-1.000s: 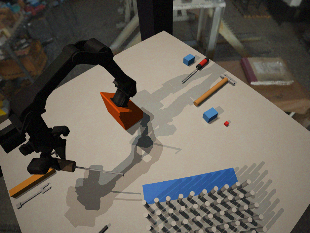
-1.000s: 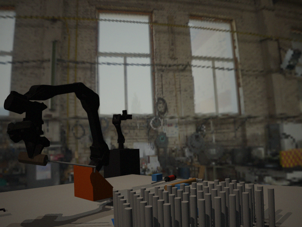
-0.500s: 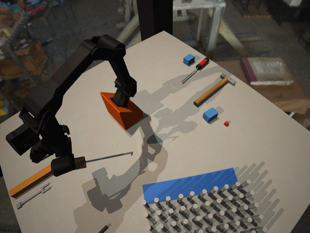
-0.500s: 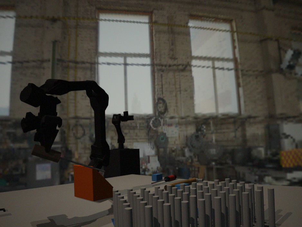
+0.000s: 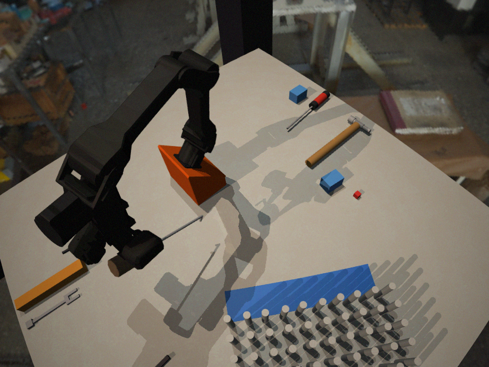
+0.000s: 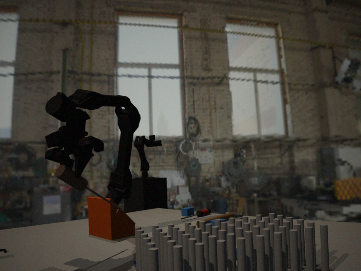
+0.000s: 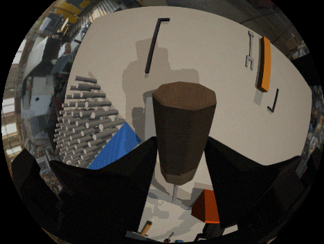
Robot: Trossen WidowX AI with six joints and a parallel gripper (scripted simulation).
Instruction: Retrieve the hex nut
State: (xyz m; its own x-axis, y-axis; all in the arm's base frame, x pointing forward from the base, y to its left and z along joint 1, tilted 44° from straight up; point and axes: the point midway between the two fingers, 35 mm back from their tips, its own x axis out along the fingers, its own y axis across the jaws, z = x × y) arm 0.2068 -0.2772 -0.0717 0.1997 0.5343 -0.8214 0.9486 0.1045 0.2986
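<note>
Right now the blue taped strip is 260 mm to the left of my gripper tip, 250 mm ahead of it and 230 mm below it. Round my gripper tip: L-shaped key 270 mm behind, 230 mm below, 130 mm to the right; orange bar 260 mm to the right, 210 mm below, 210 mm behind; grey wrench 290 mm to the right, 230 mm below, 150 mm behind.
</note>
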